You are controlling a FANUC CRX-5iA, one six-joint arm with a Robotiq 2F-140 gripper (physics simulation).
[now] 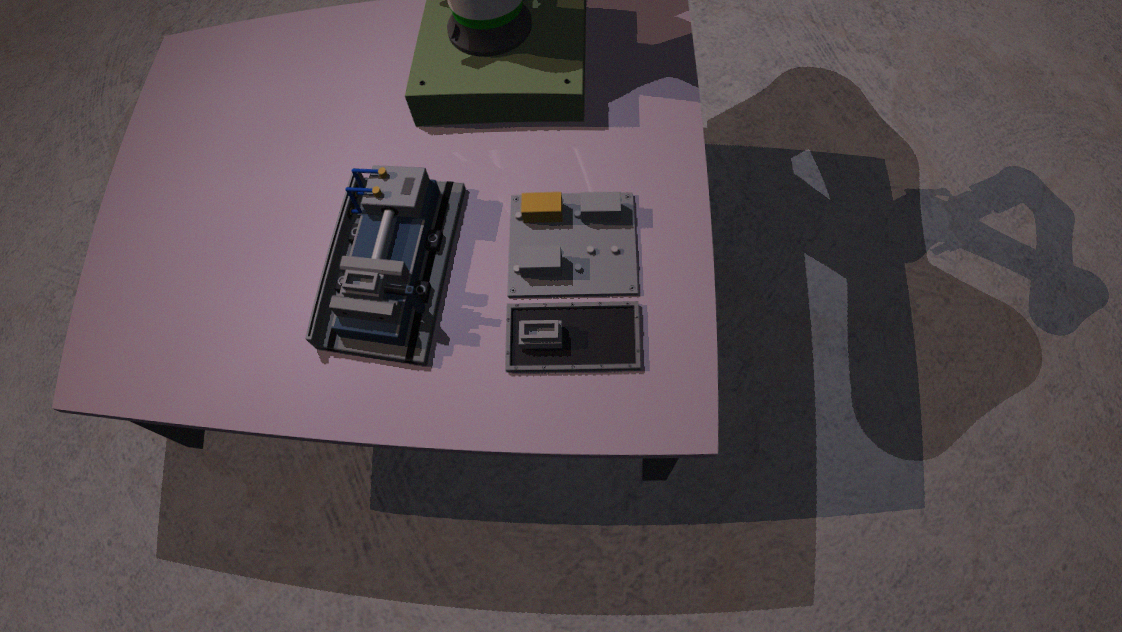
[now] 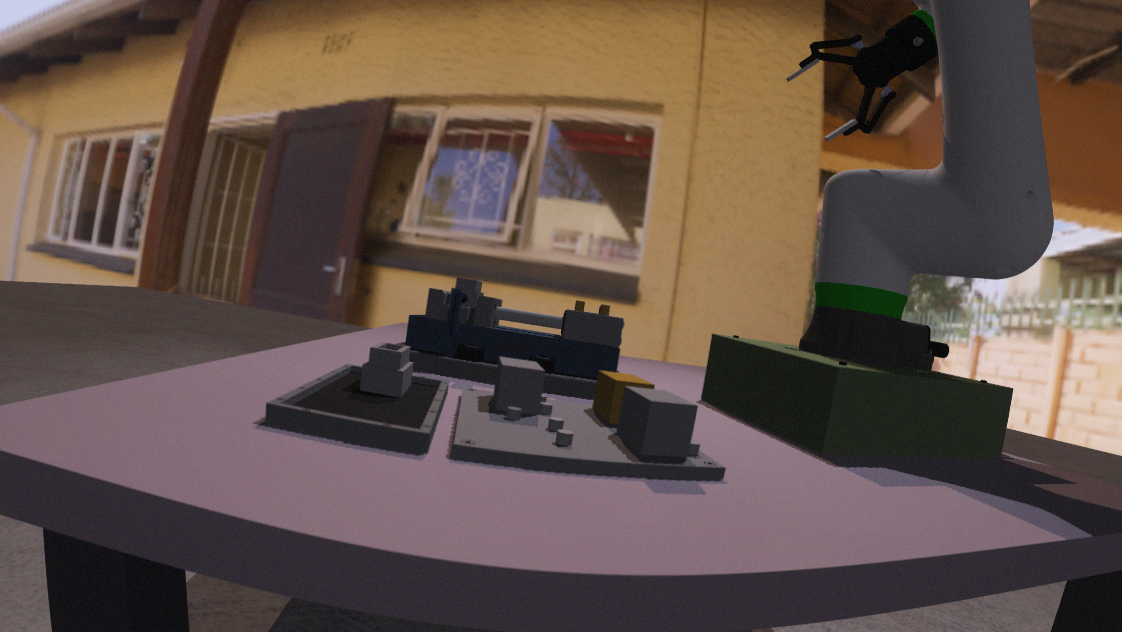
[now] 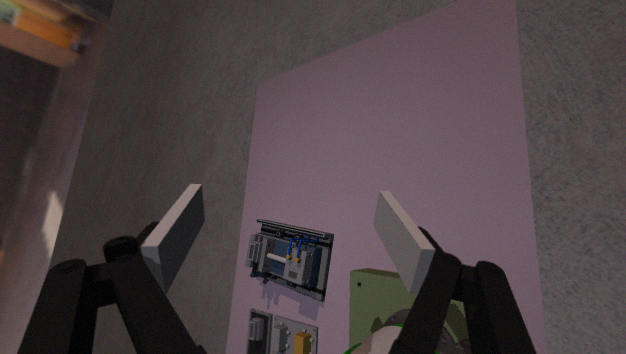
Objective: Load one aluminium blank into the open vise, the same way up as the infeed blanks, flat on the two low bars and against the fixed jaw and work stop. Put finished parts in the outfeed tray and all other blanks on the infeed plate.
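Frame: origin at the arm's base, x back, y left, z down, level; centimetres.
Where they show: gripper, fingertip midpoint: [image 2: 807,109] [image 3: 292,205]; arm's base, link origin: [image 1: 489,26] [image 2: 850,357].
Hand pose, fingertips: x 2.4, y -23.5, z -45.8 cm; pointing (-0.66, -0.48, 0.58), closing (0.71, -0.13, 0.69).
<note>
Things, the pixels of their centre, and the offset from my fingertips. "*": a spot on its surface instead. Level surfaces: height alone.
- vise, body centre: [image 2: 514,337] [image 1: 381,254] [image 3: 281,255] dy +15.1, dx -46.4, dz +49.9 cm
- top, surface spot: [image 2: 468,288] [image 1: 378,281] * dy +17.8, dx -53.0, dz +44.6 cm
- infeed plate, body centre: [image 2: 570,428] [image 1: 572,242] dy +42.9, dx -39.4, dz +54.5 cm
- orange block, body centre: [image 2: 621,397] [image 1: 542,207] [image 3: 302,346] dy +37.7, dx -35.0, dz +52.3 cm
- pocketed part, body centre: [image 2: 389,367] [image 1: 540,333] [image 3: 255,329] dy +40.6, dx -54.9, dz +52.5 cm
- pink table, surface height: dz +54.9 cm
My gripper [image 2: 820,102] [image 3: 292,205] is open and empty, high above the table. The vise [image 1: 396,192] [image 2: 514,336] [image 3: 300,265] holds a grey part with a rectangular pocket on top [image 1: 362,294] [image 2: 468,288] [image 3: 254,250] between its jaws; whether they touch it is unclear. On the infeed plate [image 1: 612,281] [image 2: 510,443] stand a grey blank [image 1: 601,204] [image 2: 657,420] at the back right, another grey blank [image 1: 538,257] [image 2: 518,383] [image 3: 280,339] at the front left and an orange block [image 1: 540,204] [image 2: 616,396] [image 3: 302,343] at the back left. The outfeed tray [image 1: 573,368] [image 2: 345,433] holds one pocketed part [image 1: 540,341] [image 2: 386,379] [image 3: 255,329] at its left.
The green robot base [image 1: 496,108] [image 2: 855,408] [image 3: 375,295] stands behind the vise and plate on the pink table [image 1: 235,196] [image 2: 392,510] [image 3: 390,125]. Small pegs stand up from the plate. Blue tubes [image 1: 365,171] [image 3: 299,245] with brass fittings rise at the vise's rear block.
</note>
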